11 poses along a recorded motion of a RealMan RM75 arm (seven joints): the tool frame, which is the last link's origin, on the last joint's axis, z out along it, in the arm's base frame.
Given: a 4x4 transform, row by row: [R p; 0 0 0 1], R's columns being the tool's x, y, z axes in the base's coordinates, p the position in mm. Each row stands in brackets.
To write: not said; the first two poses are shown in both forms.
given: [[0.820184, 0.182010, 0.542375, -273.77], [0.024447, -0.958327, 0.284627, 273.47], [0.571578, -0.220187, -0.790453, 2.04], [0, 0, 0, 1]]
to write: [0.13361, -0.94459, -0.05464, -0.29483, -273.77, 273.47, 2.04]
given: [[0.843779, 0.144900, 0.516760, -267.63], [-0.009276, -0.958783, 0.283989, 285.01], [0.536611, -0.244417, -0.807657, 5.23], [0, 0, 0, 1]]
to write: [0.13905, -0.95003, -0.03569, -0.27719, -267.63, 285.01, 5.23]
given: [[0.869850, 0.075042, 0.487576, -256.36], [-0.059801, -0.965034, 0.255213, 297.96], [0.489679, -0.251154, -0.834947, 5.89], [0, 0, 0, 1]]
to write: [0.13216, -0.95784, -0.00398, -0.25507, -256.36, 297.96, 5.89]
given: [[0.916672, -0.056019, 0.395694, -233.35], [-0.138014, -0.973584, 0.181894, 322.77], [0.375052, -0.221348, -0.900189, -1.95], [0, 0, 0, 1]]
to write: [0.10356, -0.97345, 0.04983, -0.19794, -233.35, 322.77, -1.95]
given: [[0.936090, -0.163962, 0.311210, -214.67], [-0.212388, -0.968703, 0.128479, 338.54], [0.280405, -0.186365, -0.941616, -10.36], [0, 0, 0, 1]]
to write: [0.08027, -0.98061, 0.09595, -0.15083, -214.67, 338.54, -10.36]
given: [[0.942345, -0.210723, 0.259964, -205.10], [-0.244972, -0.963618, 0.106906, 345.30], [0.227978, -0.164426, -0.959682, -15.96], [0, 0, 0, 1]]
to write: [0.06900, -0.98306, 0.11589, -0.12409, -205.10, 345.30, -15.96]
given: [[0.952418, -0.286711, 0.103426, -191.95], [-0.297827, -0.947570, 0.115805, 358.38], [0.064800, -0.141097, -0.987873, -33.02], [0, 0, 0, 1]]
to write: [0.06515, -0.98588, 0.14823, -0.04266, -191.95, 358.38, -33.02]
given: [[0.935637, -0.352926, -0.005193, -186.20], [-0.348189, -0.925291, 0.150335, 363.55], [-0.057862, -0.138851, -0.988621, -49.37], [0, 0, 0, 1]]
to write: [0.07370, -0.98101, 0.17867, 0.01607, -186.20, 363.55, -49.37]
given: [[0.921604, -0.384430, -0.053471, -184.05], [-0.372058, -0.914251, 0.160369, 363.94], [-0.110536, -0.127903, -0.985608, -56.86], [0, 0, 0, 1]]
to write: [0.07373, -0.97743, 0.19349, 0.04195, -184.05, 363.94, -56.86]
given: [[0.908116, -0.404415, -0.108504, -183.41], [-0.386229, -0.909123, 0.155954, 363.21], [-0.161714, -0.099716, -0.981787, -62.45], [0, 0, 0, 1]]
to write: [0.06559, -0.97455, 0.20282, 0.06932, -183.41, 363.21, -62.45]
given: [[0.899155, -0.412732, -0.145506, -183.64], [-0.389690, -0.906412, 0.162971, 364.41], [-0.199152, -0.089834, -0.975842, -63.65], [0, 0, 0, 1]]
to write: [0.06500, -0.97229, 0.20632, 0.08862, -183.64, 364.41, -63.65]
